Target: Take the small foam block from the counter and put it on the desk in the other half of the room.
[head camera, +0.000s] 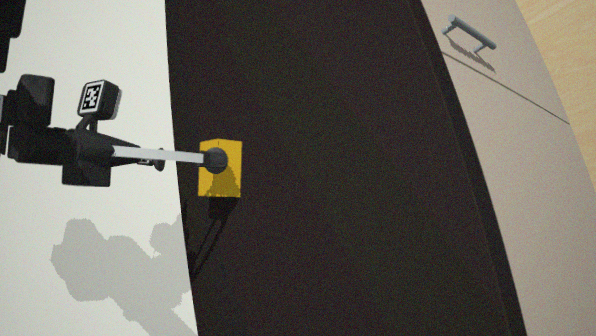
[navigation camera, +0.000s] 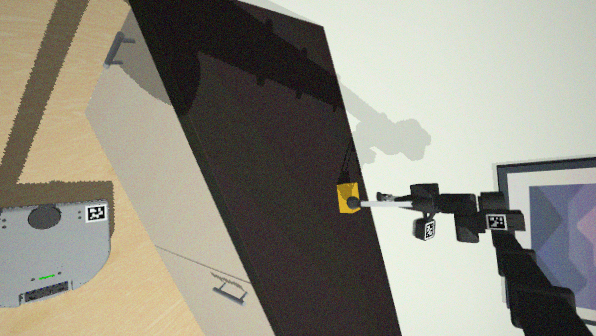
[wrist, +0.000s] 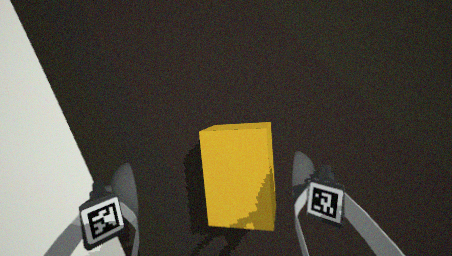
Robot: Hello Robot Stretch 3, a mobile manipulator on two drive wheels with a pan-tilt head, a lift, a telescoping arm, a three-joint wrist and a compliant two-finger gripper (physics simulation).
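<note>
The small foam block is a yellow box on the dark counter, near its wall-side edge. My gripper is open. In the wrist view its two fingertips stand wide apart, one on each side of the block, with a gap on both sides; the gap on the left is larger. In the head camera view one fingertip overlaps the block and the other shows over the wall. The exact height of the fingers above the counter is hard to tell. The desk does not show.
A pale wall runs along the counter's far edge, with a framed picture beside the arm. Handles stick out from the counter's front. My wheeled base stands on the wooden floor before it.
</note>
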